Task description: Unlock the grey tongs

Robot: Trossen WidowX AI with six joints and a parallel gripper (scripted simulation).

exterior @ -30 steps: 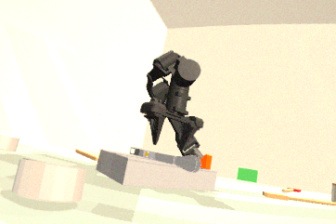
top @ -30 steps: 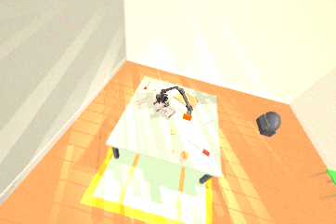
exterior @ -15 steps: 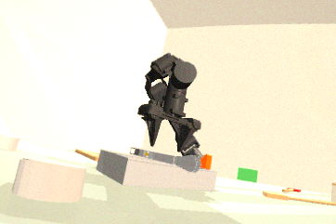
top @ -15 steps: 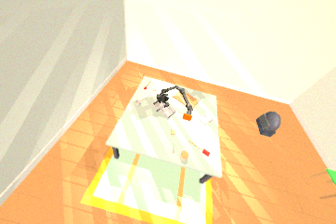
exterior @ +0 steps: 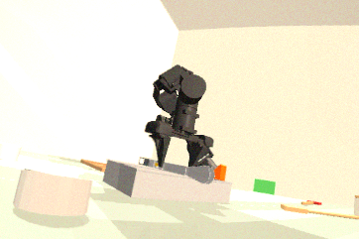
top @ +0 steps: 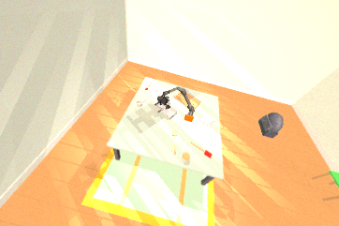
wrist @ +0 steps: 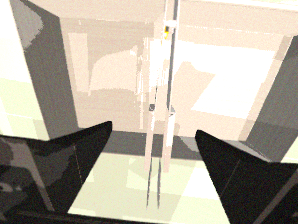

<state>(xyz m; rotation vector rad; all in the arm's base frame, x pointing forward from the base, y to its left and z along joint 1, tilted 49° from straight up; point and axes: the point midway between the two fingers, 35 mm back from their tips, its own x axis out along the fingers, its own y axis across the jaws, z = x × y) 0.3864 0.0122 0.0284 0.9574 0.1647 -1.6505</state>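
My gripper tip is now 3 cm past the roasting tin, 2 cm to the left of it and 4 cm above it.
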